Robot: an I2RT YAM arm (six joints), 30 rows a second.
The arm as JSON. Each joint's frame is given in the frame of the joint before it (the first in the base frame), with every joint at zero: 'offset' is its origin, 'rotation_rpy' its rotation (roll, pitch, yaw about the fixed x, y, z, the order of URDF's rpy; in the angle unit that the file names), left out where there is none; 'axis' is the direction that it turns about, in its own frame. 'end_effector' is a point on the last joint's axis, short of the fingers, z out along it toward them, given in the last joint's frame.
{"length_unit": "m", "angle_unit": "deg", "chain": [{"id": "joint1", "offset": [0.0, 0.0, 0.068], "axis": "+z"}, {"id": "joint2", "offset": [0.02, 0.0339, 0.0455], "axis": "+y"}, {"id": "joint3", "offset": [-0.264, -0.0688, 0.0], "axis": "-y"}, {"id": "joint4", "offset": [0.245, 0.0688, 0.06], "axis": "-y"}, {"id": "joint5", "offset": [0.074, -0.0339, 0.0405], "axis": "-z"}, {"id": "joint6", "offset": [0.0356, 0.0, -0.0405], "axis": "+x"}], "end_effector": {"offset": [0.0, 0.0, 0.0], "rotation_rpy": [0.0, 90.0, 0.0]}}
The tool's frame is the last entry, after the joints.
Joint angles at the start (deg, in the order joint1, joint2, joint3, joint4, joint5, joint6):
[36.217, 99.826, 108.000, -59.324, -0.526, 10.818]
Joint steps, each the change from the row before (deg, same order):
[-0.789, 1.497, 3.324, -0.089, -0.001, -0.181]
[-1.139, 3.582, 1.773, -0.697, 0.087, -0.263]
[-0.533, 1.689, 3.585, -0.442, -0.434, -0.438]
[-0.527, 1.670, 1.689, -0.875, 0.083, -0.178]
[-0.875, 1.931, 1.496, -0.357, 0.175, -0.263]
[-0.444, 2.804, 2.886, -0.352, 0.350, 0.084]
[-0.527, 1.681, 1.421, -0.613, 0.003, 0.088]
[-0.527, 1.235, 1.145, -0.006, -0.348, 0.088]
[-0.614, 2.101, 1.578, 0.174, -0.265, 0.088]
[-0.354, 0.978, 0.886, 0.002, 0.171, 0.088]
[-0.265, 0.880, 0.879, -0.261, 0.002, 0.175]
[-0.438, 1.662, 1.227, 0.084, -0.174, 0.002]
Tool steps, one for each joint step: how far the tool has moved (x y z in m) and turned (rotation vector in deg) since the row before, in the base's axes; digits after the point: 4 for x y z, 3 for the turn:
[0.0080, -0.0005, 0.0083, 0.925, -1.478, -0.649]
[0.0171, 0.0026, -0.0141, -1.623, 1.921, -0.991]
[0.0072, 0.0008, 0.0073, 0.869, -1.174, 0.080]
[0.0071, 0.0002, -0.0033, -0.618, 0.614, -0.441]
[0.0101, -0.0010, -0.0056, -0.680, 0.500, -0.777]
[0.0115, 0.0032, -0.0047, -0.335, 0.109, -0.725]
[0.0073, -0.0001, -0.0052, -0.415, 0.770, -0.599]
[0.0063, -0.0005, -0.0029, 0.234, 0.254, -0.390]
[0.0100, 0.0007, -0.0069, 0.051, 0.436, -0.527]
[0.0049, -0.0005, -0.0026, -0.120, 0.036, -0.526]
[0.0037, -0.0002, -0.0023, -0.043, 0.280, -0.408]
[0.0075, 0.0004, -0.0061, -0.048, 0.376, -0.338]

